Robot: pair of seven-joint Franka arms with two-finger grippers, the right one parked.
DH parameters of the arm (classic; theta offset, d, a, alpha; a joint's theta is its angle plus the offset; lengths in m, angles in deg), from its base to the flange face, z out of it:
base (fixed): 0 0 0 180
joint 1: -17.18 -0.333 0 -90
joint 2: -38.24 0 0 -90
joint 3: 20.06 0.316 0.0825 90
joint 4: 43.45 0 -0.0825 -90
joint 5: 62.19 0.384 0 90
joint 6: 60.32 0 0.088 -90
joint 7: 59.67 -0.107 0 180
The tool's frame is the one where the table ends.
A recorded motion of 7 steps. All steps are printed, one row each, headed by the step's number.
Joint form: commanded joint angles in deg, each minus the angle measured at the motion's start. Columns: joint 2, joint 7, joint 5, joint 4, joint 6, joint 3, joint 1.
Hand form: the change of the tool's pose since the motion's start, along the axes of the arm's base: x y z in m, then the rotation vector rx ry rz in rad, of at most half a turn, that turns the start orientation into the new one. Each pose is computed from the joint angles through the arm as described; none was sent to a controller.
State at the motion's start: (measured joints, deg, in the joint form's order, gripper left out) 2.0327 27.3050 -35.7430 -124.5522 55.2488 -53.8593 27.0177
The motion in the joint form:
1: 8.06 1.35 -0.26 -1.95 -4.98 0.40 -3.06
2: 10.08 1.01 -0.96 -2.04 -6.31 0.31 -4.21
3: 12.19 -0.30 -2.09 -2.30 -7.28 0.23 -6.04
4: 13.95 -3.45 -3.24 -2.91 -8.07 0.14 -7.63
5: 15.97 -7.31 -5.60 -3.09 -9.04 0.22 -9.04
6: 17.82 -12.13 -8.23 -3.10 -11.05 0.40 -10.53
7: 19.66 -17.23 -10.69 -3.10 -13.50 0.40 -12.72
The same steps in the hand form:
1: -0.0008 0.0425 0.0651 0.0590 -0.0525 0.0857
2: -0.0007 0.0553 0.0843 0.0634 -0.0612 0.1058
3: 0.0020 0.0742 0.1032 0.0629 -0.0673 0.1212
4: 0.0023 0.0897 0.1154 0.0691 -0.0634 0.0980
5: 0.0009 0.1039 0.1328 0.0592 -0.0543 0.0685
6: -0.0013 0.1203 0.1476 0.0563 -0.0282 0.0274
7: -0.0025 0.1424 0.1617 0.0561 0.0023 -0.0113

